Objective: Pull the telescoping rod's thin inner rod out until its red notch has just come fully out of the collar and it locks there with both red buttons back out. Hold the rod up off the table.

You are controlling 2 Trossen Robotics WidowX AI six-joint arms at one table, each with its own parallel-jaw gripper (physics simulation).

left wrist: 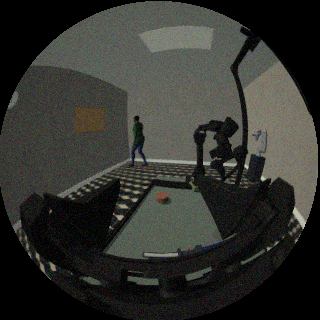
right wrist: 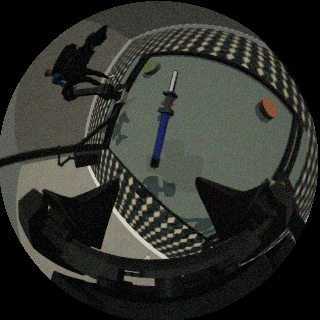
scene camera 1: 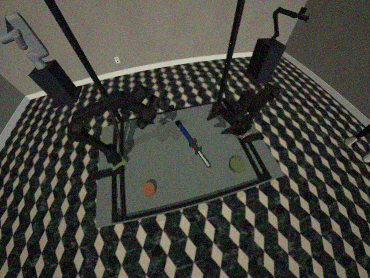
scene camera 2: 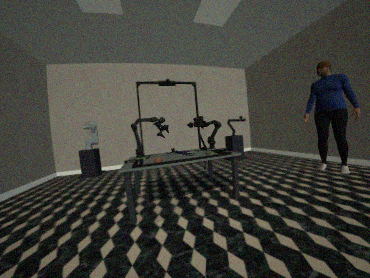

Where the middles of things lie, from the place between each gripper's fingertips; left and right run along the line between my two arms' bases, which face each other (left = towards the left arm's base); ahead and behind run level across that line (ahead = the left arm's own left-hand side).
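Labels:
The telescoping rod [right wrist: 165, 111] is 8 cm ahead of my right hand, 18 cm to the left of it and 23 cm below it. My left hand is 14 cm past the telescoping rod, 6 cm to the left of it and 33 cm above it.

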